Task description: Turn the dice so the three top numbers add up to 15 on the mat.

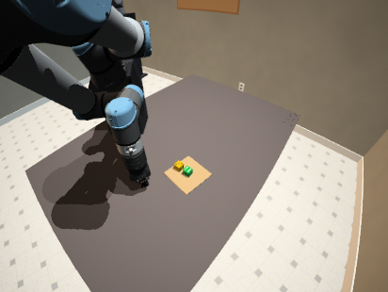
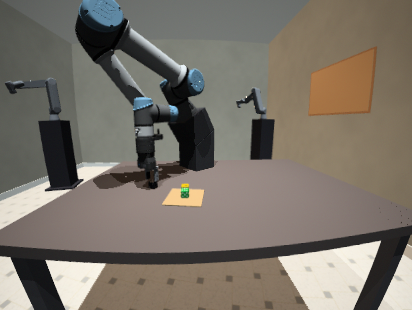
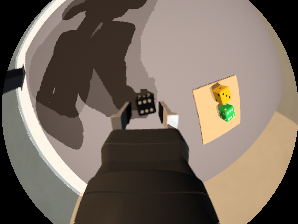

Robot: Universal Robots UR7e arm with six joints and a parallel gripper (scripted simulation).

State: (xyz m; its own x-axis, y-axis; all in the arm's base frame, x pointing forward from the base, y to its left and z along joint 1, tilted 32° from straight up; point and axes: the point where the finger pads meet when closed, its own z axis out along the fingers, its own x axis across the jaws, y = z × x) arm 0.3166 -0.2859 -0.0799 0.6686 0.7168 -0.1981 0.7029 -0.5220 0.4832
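Right now my hand is 4 cm above the black die. From my hand the other things lie so: yellow die (13 cm to the left, 9 cm ahead, 4 cm below); then green die (14 cm ahead, 12 cm to the left, 4 cm below); then tan mat (14 cm ahead, 12 cm to the left, 5 cm below).
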